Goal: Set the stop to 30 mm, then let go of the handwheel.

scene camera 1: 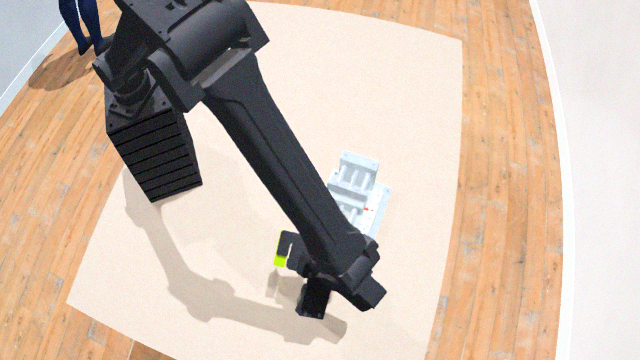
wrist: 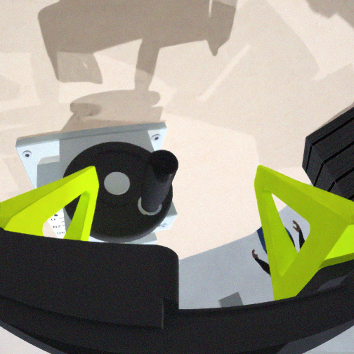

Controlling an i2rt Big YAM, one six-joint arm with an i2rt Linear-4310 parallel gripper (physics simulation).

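Frame: origin at the arm's base, x ahead, y left, z up, level; millimetres.
Where they show: arm's base, origin of its link: point(scene camera 1: 135, 93).
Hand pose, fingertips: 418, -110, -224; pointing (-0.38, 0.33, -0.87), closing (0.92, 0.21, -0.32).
Each offset is from my fingertips to the top centre of the thing, as dx, dy, dz. "spot": to the spot under its first point. Level surfaces: height alone.
The stop device {spot: +107, +187, -39} point(scene camera 1: 381, 197) point(wrist: 90, 131) is pale grey. In the scene view its sliding stop {spot: +48, +137, -2} point(scene camera 1: 350, 201) has a red pointer {+81, +149, -38} point(scene camera 1: 366, 209) beside the scale, whose reading is too small to tell. The black handwheel point(wrist: 117, 215) faces the wrist camera, with its upright crank knob point(wrist: 159, 180) at the wheel's right side; the arm hides the wheel in the scene view. My gripper point(wrist: 175, 174) is open and empty. In the wrist view the left lime finger overlaps the wheel's left part and the scale; the knob appears between the fingers, nearer the left one, touched by neither.
The black ribbed arm base point(scene camera 1: 155, 155) point(wrist: 332, 150) stands at the left in the scene view and right in the wrist view. The arm reaches over the device. A beige mat {dz -94} point(scene camera 1: 410, 125) lies on the wooden floor. A person's legs point(scene camera 1: 82, 22) show at the top left.
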